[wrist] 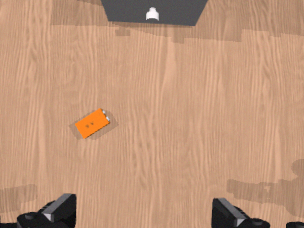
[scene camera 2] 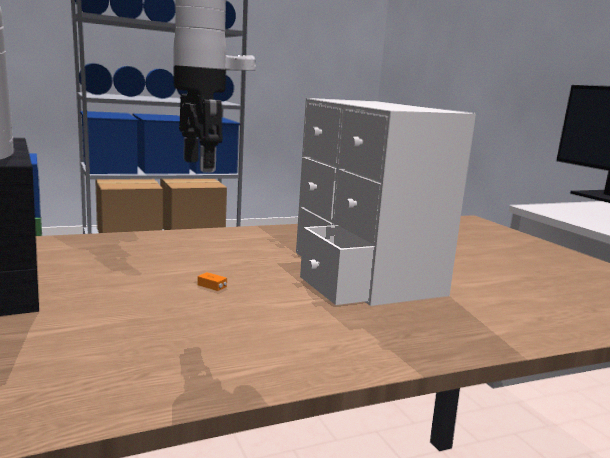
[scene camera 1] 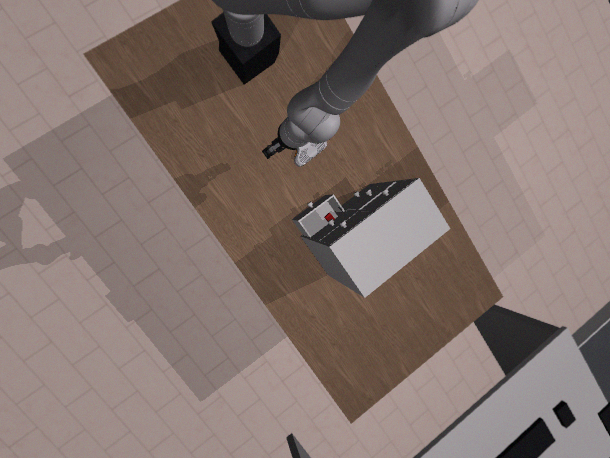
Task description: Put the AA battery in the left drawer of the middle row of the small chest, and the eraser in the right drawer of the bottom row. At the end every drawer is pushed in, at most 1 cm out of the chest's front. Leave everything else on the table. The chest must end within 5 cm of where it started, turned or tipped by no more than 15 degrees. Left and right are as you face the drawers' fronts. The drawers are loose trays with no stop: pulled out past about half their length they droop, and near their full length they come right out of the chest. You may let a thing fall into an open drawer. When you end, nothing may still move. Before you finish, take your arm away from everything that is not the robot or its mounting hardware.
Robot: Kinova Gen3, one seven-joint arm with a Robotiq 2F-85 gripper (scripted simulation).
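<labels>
There's a white chest that shows in scene camera 1, and scene camera 2 shows the white chest as well. In the wrist view the white chest is out of frame. On the white chest, (scene camera 1: 365,257) and (scene camera 2: 412,109) are the same spot.
</labels>
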